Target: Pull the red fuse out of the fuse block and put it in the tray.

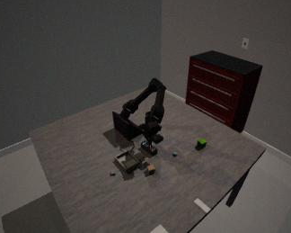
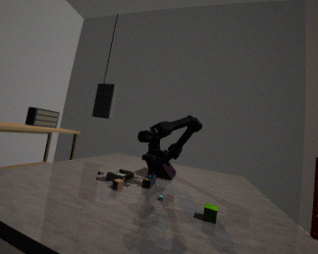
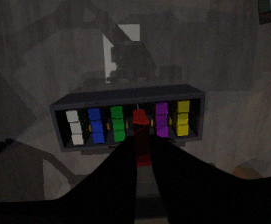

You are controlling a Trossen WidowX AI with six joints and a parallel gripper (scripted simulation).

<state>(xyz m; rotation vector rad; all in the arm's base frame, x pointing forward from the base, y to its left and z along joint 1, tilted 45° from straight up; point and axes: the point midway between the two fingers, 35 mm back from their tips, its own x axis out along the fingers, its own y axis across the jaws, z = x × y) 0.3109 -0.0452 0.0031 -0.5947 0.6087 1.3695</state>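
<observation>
My gripper tip is now 4 cm above the green fuse and 2 cm past it. Round my gripper tip: red fuse: 1 cm below; then purple fuse: 4 cm below, 2 cm ahead; then small cyan piece: 14 cm ahead, 9 cm to the left, 6 cm below.
</observation>
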